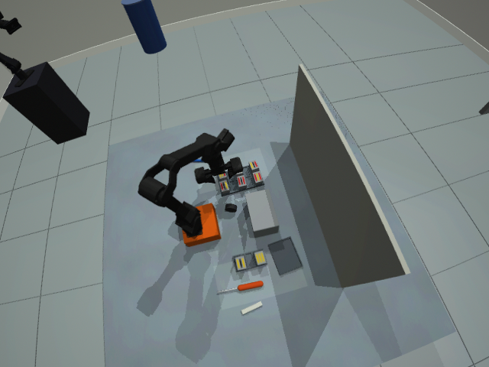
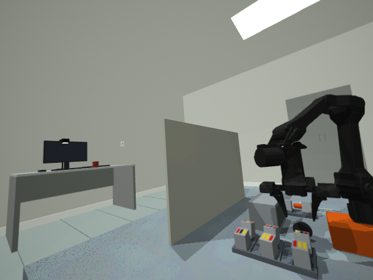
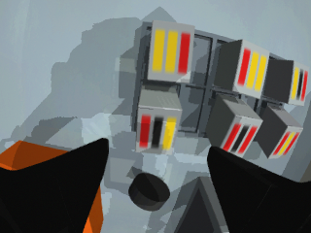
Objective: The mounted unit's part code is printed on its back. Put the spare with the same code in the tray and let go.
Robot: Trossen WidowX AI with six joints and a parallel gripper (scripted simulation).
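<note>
Now: gripper tip 50 mm above the grey spare. Also, from my gripper tip: blue marker pen: 80 mm behind, 190 mm to the left, 90 mm below; black tape roll: 10 mm ahead, 100 mm to the right, 70 mm below; grey mounted unit: 120 mm ahead, 170 mm to the right, 40 mm below.
</note>
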